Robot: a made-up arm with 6 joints. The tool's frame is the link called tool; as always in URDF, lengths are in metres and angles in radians. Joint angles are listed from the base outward.
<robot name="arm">
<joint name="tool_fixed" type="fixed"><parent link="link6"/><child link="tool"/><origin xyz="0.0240 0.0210 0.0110" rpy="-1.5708 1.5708 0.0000"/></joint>
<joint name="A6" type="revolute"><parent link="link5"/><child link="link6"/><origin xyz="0.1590 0.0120 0.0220" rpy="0.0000 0.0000 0.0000"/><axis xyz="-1 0 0"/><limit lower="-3.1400" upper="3.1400"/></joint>
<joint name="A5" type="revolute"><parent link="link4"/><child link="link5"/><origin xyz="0.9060 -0.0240 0.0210" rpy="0.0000 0.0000 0.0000"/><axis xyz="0 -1 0"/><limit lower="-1.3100" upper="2.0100"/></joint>
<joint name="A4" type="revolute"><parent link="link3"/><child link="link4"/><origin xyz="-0.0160 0.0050 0.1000" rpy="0.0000 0.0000 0.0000"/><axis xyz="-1 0 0"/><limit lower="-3.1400" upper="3.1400"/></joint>
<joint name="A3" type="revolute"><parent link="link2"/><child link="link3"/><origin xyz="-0.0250 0.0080 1.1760" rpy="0.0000 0.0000 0.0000"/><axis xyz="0 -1 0"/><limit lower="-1.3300" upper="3.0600"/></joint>
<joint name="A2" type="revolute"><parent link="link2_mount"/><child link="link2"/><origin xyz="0.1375 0.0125 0.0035" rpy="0.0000 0.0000 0.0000"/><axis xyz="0 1 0"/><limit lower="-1.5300" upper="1.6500"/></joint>
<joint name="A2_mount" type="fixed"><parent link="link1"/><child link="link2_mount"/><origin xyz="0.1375 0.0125 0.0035" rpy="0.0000 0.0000 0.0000"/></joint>
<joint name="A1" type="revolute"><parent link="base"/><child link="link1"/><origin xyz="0.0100 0.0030 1.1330" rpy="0.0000 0.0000 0.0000"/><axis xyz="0 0 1"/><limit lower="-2.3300" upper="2.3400"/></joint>
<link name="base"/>
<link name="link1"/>
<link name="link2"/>
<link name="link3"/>
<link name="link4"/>
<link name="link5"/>
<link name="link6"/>
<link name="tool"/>
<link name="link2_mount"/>
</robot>
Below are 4 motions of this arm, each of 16 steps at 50 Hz.
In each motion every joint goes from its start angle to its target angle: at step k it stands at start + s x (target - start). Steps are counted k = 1, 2, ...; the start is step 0. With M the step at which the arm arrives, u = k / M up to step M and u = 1 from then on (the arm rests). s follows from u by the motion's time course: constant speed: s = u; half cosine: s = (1 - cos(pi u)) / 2; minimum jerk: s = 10 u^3 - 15 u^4 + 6 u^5.
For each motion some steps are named. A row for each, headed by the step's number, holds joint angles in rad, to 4 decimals.
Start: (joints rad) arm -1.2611 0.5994 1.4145 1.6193 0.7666 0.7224
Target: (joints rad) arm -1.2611 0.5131 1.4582 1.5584 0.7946 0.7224
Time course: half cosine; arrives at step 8
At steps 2, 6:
2: -1.2611 0.5868 1.4209 1.6104 0.7707 0.7224
6: -1.2611 0.5257 1.4518 1.5673 0.7905 0.7224

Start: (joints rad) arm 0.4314 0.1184 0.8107 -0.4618 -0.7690 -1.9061
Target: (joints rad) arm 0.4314 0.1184 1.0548 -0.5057 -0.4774 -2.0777
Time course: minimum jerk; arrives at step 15
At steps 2, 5, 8, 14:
2: 0.4314 0.1184 0.8154 -0.4626 -0.7634 -1.9094
5: 0.4314 0.1184 0.8619 -0.4710 -0.7078 -1.9421
8: 0.4314 0.1184 0.9480 -0.4865 -0.6050 -2.0026
14: 0.4314 0.1184 1.0541 -0.5056 -0.4782 -2.0772

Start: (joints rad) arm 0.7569 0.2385 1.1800 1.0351 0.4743 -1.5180
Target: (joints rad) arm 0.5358 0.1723 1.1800 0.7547 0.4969 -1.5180
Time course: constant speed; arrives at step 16
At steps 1, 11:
1: 0.7431 0.2344 1.1800 1.0176 0.4757 -1.5180
11: 0.6049 0.1930 1.1800 0.8423 0.4898 -1.5180

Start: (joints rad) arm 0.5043 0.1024 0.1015 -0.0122 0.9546 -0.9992
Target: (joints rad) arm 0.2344 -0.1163 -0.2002 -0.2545 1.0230 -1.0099
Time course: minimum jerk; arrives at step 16
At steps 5, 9, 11, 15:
5: 0.4557 0.0630 0.0472 -0.0558 0.9669 -1.0011
9: 0.3380 -0.0323 -0.0843 -0.1615 0.9967 -1.0058
11: 0.2830 -0.0769 -0.1459 -0.2109 1.0107 -1.0080
15: 0.2350 -0.1158 -0.1995 -0.2540 1.0228 -1.0099

